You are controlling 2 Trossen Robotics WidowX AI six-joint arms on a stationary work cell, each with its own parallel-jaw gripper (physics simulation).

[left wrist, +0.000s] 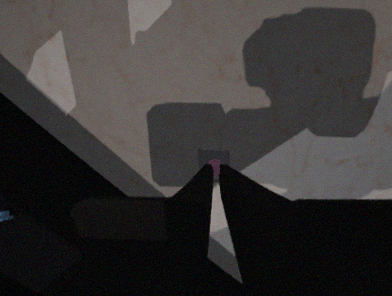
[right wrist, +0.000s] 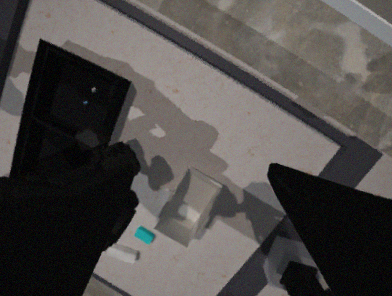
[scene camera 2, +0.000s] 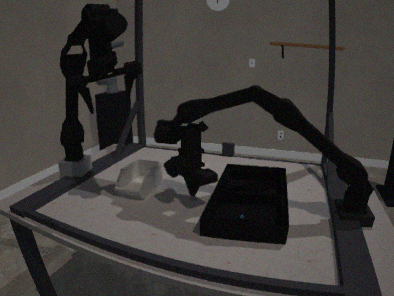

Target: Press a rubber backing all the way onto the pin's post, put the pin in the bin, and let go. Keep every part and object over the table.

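Seen in the pictures: left gripper, fingertip midpoint: (left wrist: pixel 215 170) (scene camera 2: pixel 192 195); right gripper, fingertip midpoint: (right wrist: pixel 202 169) (scene camera 2: pixel 110 109); left arm's base at its link origin: (scene camera 2: pixel 354 207); right arm's base at its link origin: (right wrist: pixel 298 275) (scene camera 2: pixel 74 158).
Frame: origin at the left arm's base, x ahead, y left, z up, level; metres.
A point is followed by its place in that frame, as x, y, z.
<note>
My left gripper (scene camera 2: pixel 193 193) @[0.485, -0.038, -0.019] (left wrist: pixel 215 170) @[0.485, -0.038, -0.019] points down just left of the black tray, shut on a small pink part (left wrist: pixel 215 165) @[0.489, -0.034, -0.016] at its fingertips. A dark grey square (left wrist: pixel 213 154) @[0.490, -0.033, -0.031] shows right behind the pink part; whether it is the pin's face, I cannot tell. My right gripper (scene camera 2: pixel 109 102) @[0.642, 0.120, 0.264] is open and empty, high above the table's left side. The pale open bin (scene camera 2: pixel 141 179) @[0.690, -0.107, -0.020] (right wrist: pixel 209 186) @[0.700, -0.002, -0.020] stands left of the left gripper. In the black tray (scene camera 2: pixel 245 231) @[0.305, 0.144, -0.003] (right wrist: pixel 128 91) @[0.415, 0.119, -0.031] lie a tiny blue piece (scene camera 2: pixel 242 216) @[0.323, 0.049, -0.021] (right wrist: pixel 85 102) @[0.327, 0.048, -0.020] and a tiny whitish piece (right wrist: pixel 93 89) @[0.336, 0.087, -0.022].
A teal block (right wrist: pixel 144 234) @[0.606, -0.218, -0.020] and a white bar (right wrist: pixel 123 253) @[0.574, -0.308, -0.015] lie near the bin in the right wrist view. The tray has high walls and a divider. A dark frame (scene camera 2: pixel 165 258) @[0.454, 0.272, -0.012] edges the table. My left arm (scene camera 2: pixel 255 95) @[0.310, 0.000, 0.288] arches over the tray.
</note>
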